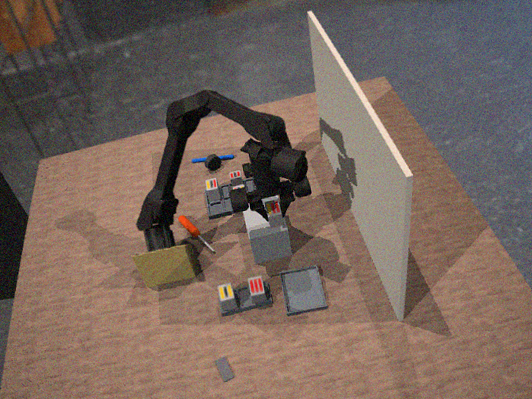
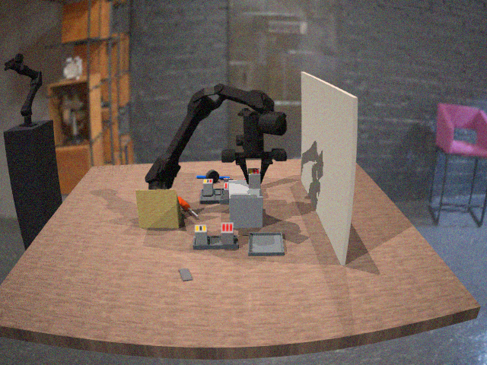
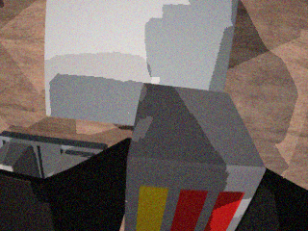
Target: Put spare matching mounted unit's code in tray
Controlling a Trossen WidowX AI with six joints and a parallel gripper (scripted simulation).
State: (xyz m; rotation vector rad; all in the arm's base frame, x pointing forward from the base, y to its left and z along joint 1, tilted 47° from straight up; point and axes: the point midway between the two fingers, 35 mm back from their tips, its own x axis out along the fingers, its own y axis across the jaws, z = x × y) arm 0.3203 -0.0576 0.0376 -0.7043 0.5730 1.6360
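My gripper tip is now 14 cm above the grey tray, 12 cm to the left of it and 4 cm short of it. The rest, counted from my gripper tip: mounted grey unit 9 cm below, 8 cm to the left, 3 cm behind; rack 13 cm to the right, 13 cm below, 10 cm behind; grey spare 3 cm above.
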